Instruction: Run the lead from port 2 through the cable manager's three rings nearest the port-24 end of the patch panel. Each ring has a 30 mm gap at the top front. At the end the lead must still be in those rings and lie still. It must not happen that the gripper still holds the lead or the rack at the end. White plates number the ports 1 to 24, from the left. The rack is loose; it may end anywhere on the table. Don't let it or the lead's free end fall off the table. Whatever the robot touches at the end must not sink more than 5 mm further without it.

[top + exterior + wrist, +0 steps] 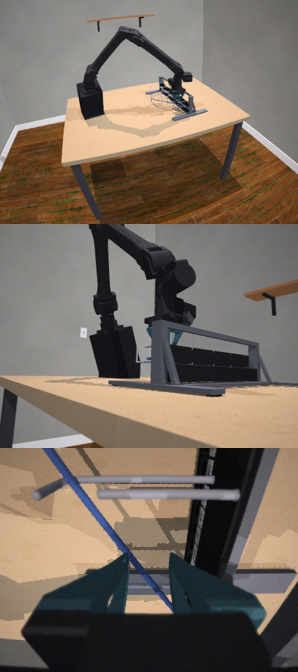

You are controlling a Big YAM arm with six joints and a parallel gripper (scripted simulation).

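The grey rack is 60 mm ahead of my hand, 150 mm to the left of it and 20 mm below it.
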